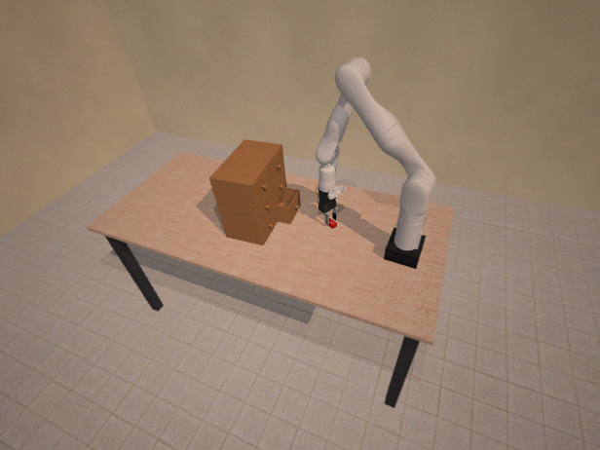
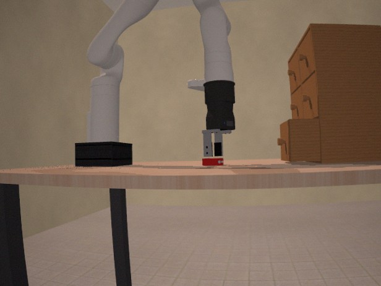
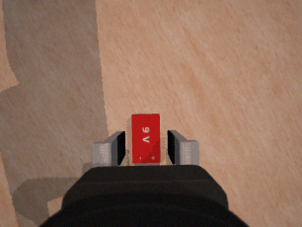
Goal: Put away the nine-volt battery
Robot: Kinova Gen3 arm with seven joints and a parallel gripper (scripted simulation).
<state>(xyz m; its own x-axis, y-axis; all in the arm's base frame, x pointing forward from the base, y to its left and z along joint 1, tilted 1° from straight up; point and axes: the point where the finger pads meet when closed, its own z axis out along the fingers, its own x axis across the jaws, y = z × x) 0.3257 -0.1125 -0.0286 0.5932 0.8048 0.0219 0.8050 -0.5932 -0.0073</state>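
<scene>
Right now my hand is 10 mm short of the nine-volt battery and 30 mm above it.
</scene>
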